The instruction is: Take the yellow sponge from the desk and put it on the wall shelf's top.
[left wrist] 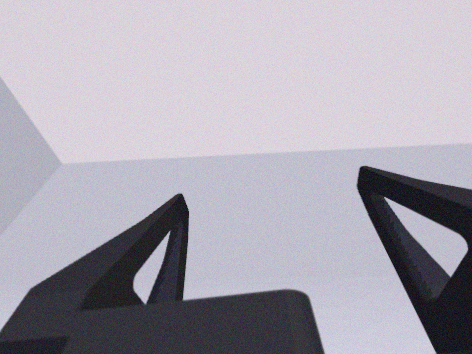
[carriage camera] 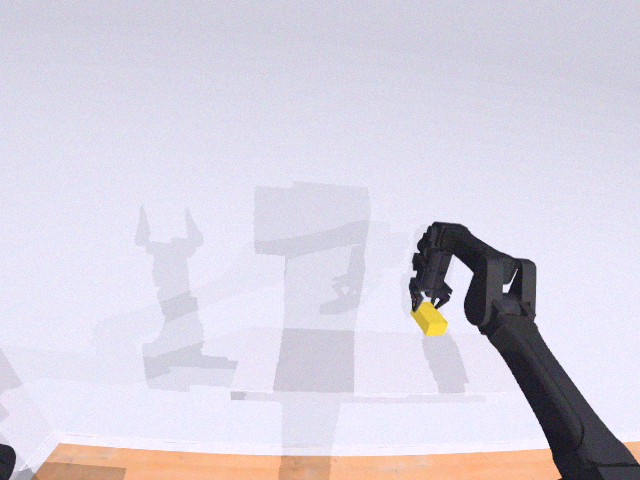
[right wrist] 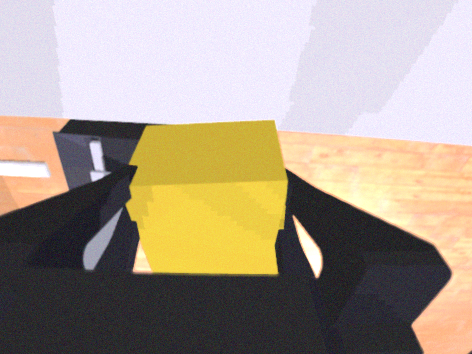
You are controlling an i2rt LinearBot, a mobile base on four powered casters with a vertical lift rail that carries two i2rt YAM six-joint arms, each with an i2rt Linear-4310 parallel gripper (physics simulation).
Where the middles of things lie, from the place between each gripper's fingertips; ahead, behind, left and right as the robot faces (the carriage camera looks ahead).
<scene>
My right hand is 30 mm past the yellow sponge (carriage camera: 431,322) and 10 mm to the left of it.
My left gripper is now 450 mm short of the yellow sponge, 680 mm to the left of it and 460 mm above it.
</scene>
